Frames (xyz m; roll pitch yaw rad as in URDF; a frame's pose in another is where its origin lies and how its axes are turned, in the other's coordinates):
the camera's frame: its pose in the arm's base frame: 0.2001 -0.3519 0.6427 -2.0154 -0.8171 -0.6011
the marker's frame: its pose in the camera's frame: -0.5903 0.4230 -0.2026 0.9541 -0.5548 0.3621
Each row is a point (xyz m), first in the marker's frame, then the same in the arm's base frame.
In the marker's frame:
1: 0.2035 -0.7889 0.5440
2: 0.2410 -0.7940 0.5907
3: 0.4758 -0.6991 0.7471
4: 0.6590 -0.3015 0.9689
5: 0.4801 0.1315 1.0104
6: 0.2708 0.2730 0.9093
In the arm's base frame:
1: -0.1475 -0.3697 0.9741
2: -0.1081 -0.3374 1.0061
3: 0.1614 -0.2158 1.0400
4: 0.4831 0.0818 0.8190
5: 0.4523 0.3100 0.4089
6: 0.2861 0.3146 0.1935

